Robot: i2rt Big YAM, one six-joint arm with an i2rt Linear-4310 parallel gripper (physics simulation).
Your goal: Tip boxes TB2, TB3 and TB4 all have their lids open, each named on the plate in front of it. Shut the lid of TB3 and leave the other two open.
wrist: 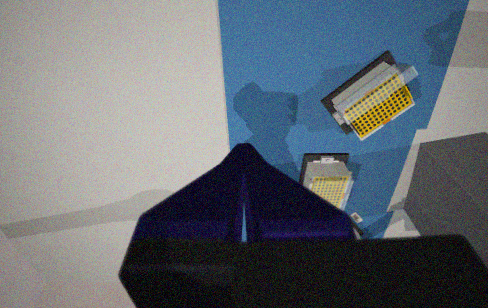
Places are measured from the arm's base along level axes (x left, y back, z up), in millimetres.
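Pixels of known places: gripper, fingertip midpoint: point(243, 154).
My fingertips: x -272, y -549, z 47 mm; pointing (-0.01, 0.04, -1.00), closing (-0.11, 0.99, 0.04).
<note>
Ahead of a thing's pixels: the offset from my fingertips to its top centre. "spot": to the spot under its first point. Level surfaces: height alone.
My gripper point(243, 154) is shut and empty, at the lower middle of the wrist view, left of the boxes. A tip box @[dz -312, dx +334, dy +253 mm] point(331, 187) right of the fingertips shows pale yellow tips through a clear lid that looks shut over them; its lower part is hidden by the gripper. A second tip box @[dz -315, dx +109, dy +277 mm] point(385, 111) at the upper right has bright yellow tips and a clear lid @[spot: dz -246, dx +20, dy +247 mm] point(407, 75) raised, crossing part of them. A small name plate @[spot: dz -387, dx +466, dy +388 mm] point(356, 217) lies beside a dark edge of a third box, mostly hidden behind the gripper. I cannot read any plate.
The boxes stand on a blue mat @[dz -389 mm] point(300, 30) lying on a pale surface @[dz -392 mm] point(100, 100). A large dark grey block point(450, 185) is at the right edge. Shadows fall across the mat left of the boxes and at its upper right.
</note>
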